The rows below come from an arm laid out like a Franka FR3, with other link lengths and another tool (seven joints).
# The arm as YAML. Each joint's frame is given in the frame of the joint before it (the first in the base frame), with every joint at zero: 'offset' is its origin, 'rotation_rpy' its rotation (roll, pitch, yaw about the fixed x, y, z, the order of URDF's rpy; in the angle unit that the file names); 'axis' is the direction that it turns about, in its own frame. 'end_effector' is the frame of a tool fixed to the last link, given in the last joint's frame.
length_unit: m
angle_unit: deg
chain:
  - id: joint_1
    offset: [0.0, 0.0, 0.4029]
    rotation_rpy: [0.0, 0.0, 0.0]
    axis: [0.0, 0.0, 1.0]
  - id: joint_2
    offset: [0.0, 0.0, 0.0]
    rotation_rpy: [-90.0, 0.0, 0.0]
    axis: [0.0, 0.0, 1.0]
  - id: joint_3
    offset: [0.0, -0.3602, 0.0]
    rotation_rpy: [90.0, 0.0, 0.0]
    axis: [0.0, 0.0, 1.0]
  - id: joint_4
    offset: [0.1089, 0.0, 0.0]
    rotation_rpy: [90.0, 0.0, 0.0]
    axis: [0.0, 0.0, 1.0]
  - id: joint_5
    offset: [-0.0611, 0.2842, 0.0]
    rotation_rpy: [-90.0, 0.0, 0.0]
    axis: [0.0, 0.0, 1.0]
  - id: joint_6
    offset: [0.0, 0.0, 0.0]
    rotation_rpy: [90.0, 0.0, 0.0]
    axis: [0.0, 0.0, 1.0]
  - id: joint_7
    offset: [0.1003, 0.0, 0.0]
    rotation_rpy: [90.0, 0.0, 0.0]
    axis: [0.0, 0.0, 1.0]
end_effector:
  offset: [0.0, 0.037, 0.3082]
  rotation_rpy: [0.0, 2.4, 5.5]
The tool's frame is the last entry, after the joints.
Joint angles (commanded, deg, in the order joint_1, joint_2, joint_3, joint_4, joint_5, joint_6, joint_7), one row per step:
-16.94, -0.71, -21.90, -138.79, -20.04, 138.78, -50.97
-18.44, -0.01, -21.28, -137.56, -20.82, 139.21, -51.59
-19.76, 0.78, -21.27, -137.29, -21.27, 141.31, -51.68
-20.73, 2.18, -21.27, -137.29, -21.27, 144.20, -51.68
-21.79, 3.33, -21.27, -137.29, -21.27, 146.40, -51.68
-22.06, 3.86, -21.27, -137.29, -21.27, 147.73, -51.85
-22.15, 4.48, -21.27, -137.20, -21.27, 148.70, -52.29
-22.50, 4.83, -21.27, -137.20, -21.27, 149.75, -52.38
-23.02, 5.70, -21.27, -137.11, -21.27, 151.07, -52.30
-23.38, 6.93, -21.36, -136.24, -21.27, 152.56, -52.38
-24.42, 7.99, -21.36, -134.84, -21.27, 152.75, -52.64
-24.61, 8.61, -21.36, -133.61, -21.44, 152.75, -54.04
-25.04, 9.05, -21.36, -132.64, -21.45, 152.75, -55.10
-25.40, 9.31, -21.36, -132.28, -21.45, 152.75, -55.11
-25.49, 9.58, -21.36, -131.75, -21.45, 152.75, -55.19
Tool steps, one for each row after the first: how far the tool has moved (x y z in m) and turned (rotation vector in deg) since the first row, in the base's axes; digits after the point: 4 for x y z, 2 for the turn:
0.0033, -0.0131, 0.0043, -1.08, -0.21, 0.40
0.0058, -0.0262, 0.0050, -2.07, -1.30, 0.01
0.0116, -0.0362, 0.0006, -2.78, -2.51, -0.25
0.0134, -0.0457, -0.0034, -3.30, -3.35, -0.77
0.0173, -0.0492, -0.0045, -3.65, -3.97, -0.55
0.0211, -0.0513, -0.0066, -3.86, -4.21, 0.03
0.0233, -0.0550, -0.0068, -4.17, -4.77, 0.02
0.0249, -0.0603, -0.0100, -4.49, -5.19, -0.24
0.0319, -0.0695, -0.0105, -5.27, -5.94, -0.18
0.0316, -0.0833, -0.0094, -5.95, -6.01, -0.83
0.0371, -0.0904, -0.0062, -6.56, -5.88, 0.56
0.0392, -0.0978, -0.0032, -7.04, -5.85, 1.22
0.0380, -0.1020, -0.0030, -7.20, -5.84, 0.90
0.0399, -0.1052, -0.0016, -7.47, -5.93, 0.93

